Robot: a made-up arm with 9 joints.
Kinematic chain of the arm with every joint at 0, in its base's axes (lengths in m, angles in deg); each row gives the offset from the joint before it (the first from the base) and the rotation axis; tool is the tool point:
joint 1: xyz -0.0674 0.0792 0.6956 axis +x
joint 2: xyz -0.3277 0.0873 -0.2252 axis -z
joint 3: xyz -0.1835 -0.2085 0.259 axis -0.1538 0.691 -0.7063
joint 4: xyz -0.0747 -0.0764 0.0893 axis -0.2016 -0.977 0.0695
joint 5: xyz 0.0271 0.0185 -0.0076 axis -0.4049 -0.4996 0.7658
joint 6: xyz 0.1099 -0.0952 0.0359 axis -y
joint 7: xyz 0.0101 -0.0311 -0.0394 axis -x
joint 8: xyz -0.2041 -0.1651 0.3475 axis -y
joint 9: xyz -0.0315 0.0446 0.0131 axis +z
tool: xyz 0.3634 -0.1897 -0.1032
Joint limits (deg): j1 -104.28..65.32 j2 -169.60..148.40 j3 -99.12..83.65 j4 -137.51..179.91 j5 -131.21..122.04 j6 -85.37..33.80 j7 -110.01..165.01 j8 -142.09..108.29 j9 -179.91..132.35
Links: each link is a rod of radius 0.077 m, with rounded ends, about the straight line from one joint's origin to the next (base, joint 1, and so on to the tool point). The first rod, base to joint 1, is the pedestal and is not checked.
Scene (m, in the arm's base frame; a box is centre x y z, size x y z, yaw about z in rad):
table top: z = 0
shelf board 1: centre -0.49 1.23 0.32 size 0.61 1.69 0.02 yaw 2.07
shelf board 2: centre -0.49 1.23 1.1 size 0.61 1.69 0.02 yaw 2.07
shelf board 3: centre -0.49 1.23 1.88 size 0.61 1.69 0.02 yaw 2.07
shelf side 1: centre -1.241 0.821 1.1 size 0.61 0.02 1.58 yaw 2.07
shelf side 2: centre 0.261 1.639 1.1 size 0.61 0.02 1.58 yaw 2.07
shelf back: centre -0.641 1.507 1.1 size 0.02 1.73 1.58 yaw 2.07
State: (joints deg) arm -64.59 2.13 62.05 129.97 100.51 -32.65 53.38 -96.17 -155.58
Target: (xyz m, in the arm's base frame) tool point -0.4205 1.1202 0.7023
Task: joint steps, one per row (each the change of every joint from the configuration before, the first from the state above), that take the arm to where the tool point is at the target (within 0.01 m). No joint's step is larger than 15 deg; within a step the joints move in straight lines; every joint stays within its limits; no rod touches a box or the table.
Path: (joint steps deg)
1: 13.14 5.34 1.46 -10.71 -10.41 -2.89 -8.92 -6.42 0.49
2: 13.14 5.34 1.46 -10.72 -10.41 -2.89 -8.92 -6.41 0.48
3: 13.15 5.34 1.46 -10.71 -10.42 -2.89 -8.92 -6.42 0.49
4: 13.14 5.34 1.46 -10.71 -10.41 -2.89 -8.92 -6.42 0.49
5: -7.53 5.70 -2.52 2.23 0.65 0.23 -8.73 10.04 8.32
6: -7.53 5.70 -2.51 2.23 0.66 0.22 -8.73 10.03 8.32
7: -7.53 5.70 -2.52 2.22 0.65 0.23 -8.73 10.04 8.32

